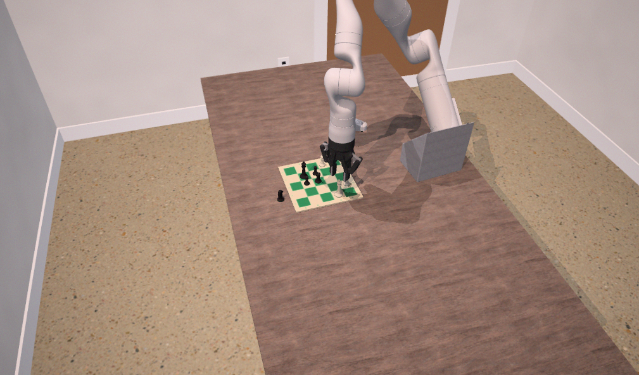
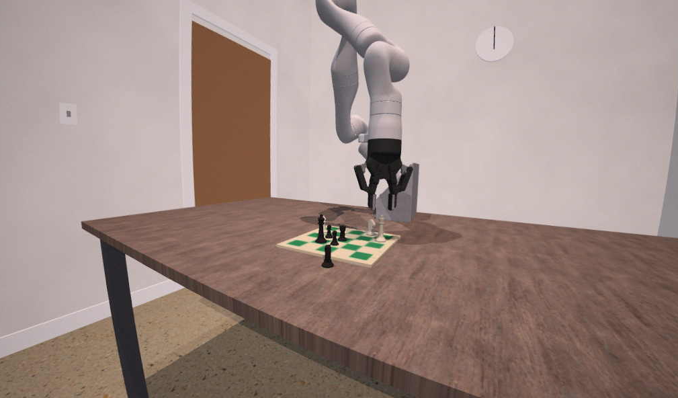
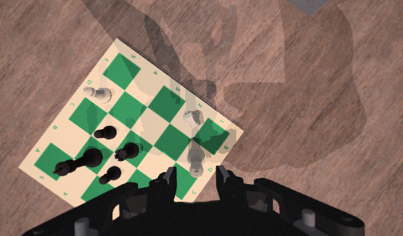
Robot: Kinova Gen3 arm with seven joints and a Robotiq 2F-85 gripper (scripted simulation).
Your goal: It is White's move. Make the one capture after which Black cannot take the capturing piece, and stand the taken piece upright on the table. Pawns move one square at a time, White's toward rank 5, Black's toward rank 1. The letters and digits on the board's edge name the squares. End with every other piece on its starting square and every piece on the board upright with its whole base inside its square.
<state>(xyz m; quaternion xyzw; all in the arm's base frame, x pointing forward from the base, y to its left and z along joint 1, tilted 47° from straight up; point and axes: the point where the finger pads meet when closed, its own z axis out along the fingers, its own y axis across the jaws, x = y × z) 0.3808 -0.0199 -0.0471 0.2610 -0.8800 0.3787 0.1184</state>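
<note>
The cream chessboard lies 9 cm below my hand, 8 cm to the right of it and 3 cm ahead of it. Also, from my hand: white pawn (15 cm to the right, 7 cm below, 1 cm behind); then black king (12 cm to the right, 7 cm ahead, 6 cm below).
</note>
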